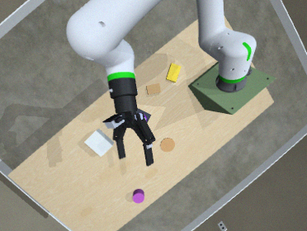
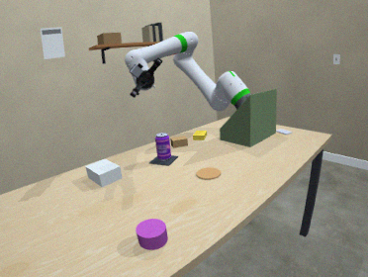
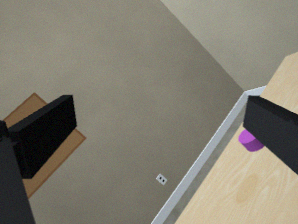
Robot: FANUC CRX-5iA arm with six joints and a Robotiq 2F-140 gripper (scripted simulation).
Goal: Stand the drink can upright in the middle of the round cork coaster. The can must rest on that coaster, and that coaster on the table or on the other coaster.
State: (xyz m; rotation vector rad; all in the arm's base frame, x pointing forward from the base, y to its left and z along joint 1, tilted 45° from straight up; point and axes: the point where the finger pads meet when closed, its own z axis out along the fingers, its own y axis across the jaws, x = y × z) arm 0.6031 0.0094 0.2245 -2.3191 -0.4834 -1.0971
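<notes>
Now: the dark square coaster 80 mm behind my hand, 40 mm to the right of it and 400 mm below it. Also, from my hand: brown block (270 mm behind, 110 mm to the right, 380 mm below); purple puck (330 mm ahead, 340 mm to the left, 380 mm below); white box (210 mm ahead, 120 mm to the right, 370 mm below).
</notes>
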